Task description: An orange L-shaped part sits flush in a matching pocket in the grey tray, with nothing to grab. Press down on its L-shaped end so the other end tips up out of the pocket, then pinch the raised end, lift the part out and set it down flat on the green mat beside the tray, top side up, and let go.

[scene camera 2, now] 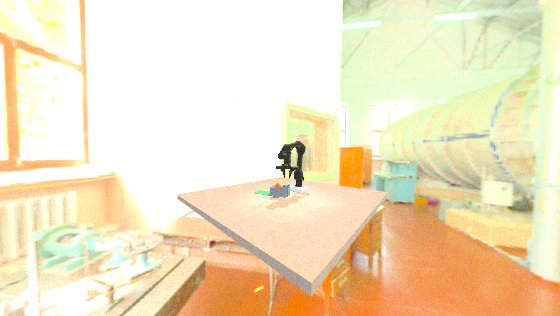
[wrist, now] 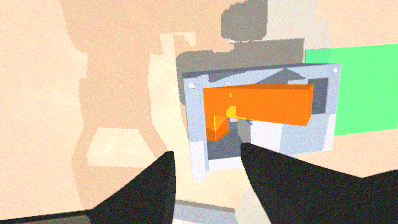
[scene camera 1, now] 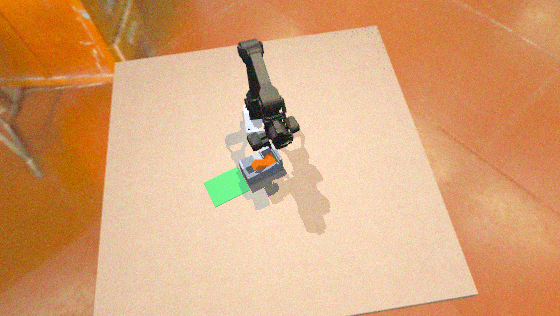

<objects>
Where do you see a green mat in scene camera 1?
231, 184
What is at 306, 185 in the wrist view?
The gripper.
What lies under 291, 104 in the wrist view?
An orange L-shaped part.
</objects>
